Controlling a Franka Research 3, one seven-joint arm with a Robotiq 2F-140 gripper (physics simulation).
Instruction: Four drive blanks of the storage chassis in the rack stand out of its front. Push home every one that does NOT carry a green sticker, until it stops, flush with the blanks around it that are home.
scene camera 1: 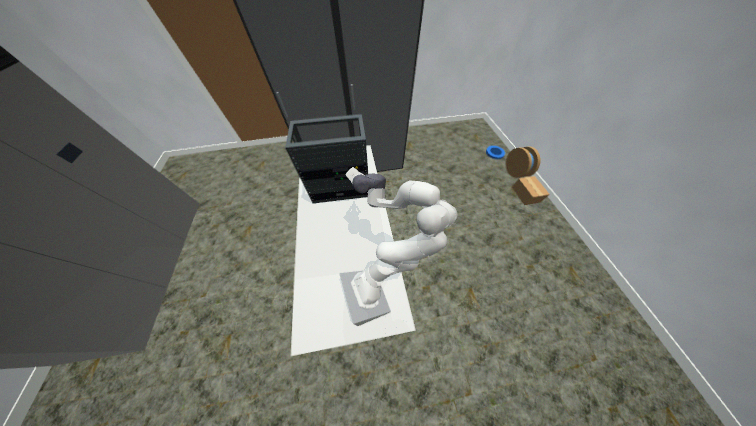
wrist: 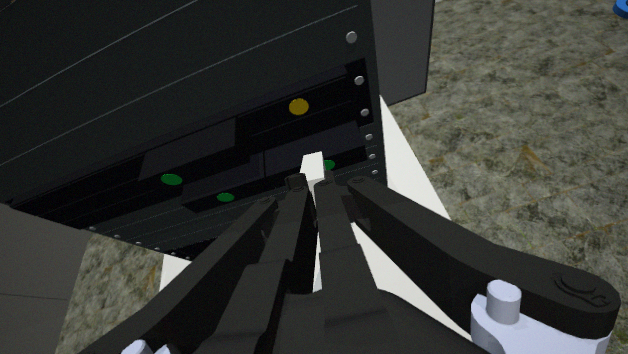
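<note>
The storage chassis [scene camera 1: 321, 175] [wrist: 260, 120] is a black band low in the rack. In the wrist view, a blank with a yellow sticker [wrist: 298, 106] is at upper right; its face looks level with the bare faces beside it. A green-stickered blank [wrist: 190, 152] stands out at upper left. Two more green-stickered blanks, one at lower middle [wrist: 230, 181] and one at lower right [wrist: 312, 142], stand out below. My gripper [wrist: 316, 168] is shut and empty. Its pale tip overlaps the lower right blank and partly covers its sticker; whether they touch cannot be told.
The rack [scene camera 1: 326, 141] [wrist: 376, 120] stands on a white surface [scene camera 1: 322, 238] with a tall dark cabinet [scene camera 1: 388, 79] behind it. My arm [scene camera 1: 417, 248] bends out to the right. A blue ring [scene camera 1: 487, 152], a brown reel [scene camera 1: 517, 162] and a carton [scene camera 1: 530, 191] are by the right wall.
</note>
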